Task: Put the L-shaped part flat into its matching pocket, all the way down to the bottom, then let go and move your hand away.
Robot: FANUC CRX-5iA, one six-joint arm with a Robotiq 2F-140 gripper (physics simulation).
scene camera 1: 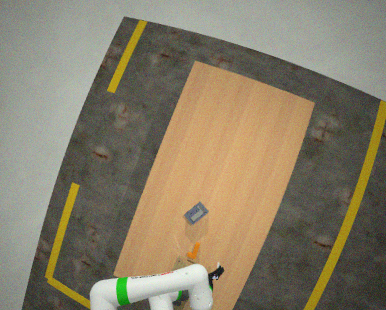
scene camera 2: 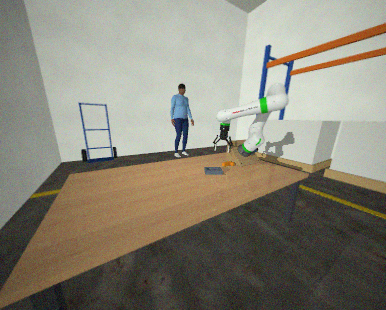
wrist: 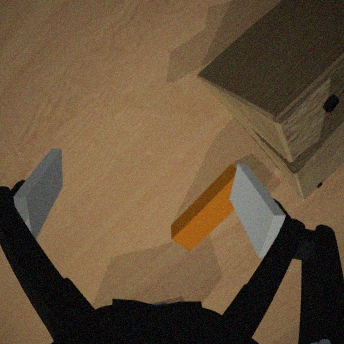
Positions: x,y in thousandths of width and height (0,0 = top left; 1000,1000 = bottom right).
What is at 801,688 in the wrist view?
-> My gripper.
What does the orange L-shaped part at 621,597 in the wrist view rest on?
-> The table.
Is my gripper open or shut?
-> Open.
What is my gripper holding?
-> Nothing.
